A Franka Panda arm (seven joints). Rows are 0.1 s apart.
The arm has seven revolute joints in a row. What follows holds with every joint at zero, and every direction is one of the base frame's.
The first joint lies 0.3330 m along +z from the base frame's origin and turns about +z.
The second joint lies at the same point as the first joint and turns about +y.
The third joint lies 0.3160 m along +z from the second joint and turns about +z.
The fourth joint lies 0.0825 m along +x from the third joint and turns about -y.
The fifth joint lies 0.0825 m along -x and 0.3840 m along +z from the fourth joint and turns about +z.
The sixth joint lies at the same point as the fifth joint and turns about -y.
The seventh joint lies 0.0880 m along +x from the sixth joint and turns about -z.
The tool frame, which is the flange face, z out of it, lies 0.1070 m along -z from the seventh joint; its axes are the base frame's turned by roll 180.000, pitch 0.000 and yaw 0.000 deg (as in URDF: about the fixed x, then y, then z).
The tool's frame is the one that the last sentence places.
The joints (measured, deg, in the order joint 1, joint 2, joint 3, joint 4, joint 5, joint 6, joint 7), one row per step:
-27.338, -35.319, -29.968, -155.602, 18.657, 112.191, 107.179
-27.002, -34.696, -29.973, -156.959, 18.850, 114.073, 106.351
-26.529, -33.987, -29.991, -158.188, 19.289, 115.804, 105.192
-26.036, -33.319, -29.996, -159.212, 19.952, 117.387, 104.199
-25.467, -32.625, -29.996, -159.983, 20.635, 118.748, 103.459
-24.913, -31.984, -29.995, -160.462, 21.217, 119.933, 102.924
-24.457, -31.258, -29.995, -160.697, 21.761, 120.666, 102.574
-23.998, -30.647, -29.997, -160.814, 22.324, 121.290, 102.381
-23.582, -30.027, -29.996, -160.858, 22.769, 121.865, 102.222
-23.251, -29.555, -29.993, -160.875, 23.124, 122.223, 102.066
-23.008, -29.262, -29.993, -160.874, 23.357, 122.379, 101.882
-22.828, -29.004, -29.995, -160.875, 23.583, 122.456, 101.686
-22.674, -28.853, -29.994, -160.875, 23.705, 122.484, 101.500
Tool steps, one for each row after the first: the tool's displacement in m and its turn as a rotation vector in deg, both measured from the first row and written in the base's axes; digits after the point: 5 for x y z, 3 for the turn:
0.00142, 0.00377, -0.01145, -0.286, 0.165, 0.304
0.00333, 0.00797, -0.02235, -0.478, 0.116, 0.907
0.00537, 0.01180, -0.03151, -0.559, -0.042, 1.280
0.00778, 0.01519, -0.03916, -0.572, -0.109, 1.544
0.01027, 0.01739, -0.04469, -0.699, -0.166, 1.691
0.01246, 0.01892, -0.04935, -0.587, -0.026, 1.771
0.01478, 0.02009, -0.05269, -0.471, 0.052, 1.730
0.01694, 0.02080, -0.05569, -0.434, 0.188, 1.702
0.01863, 0.02152, -0.05791, -0.361, 0.287, 1.749
0.01983, 0.02220, -0.05926, -0.293, 0.315, 1.905
0.02070, 0.02282, -0.06051, -0.181, 0.335, 2.051
0.02141, 0.02342, -0.06125, -0.132, 0.322, 2.259

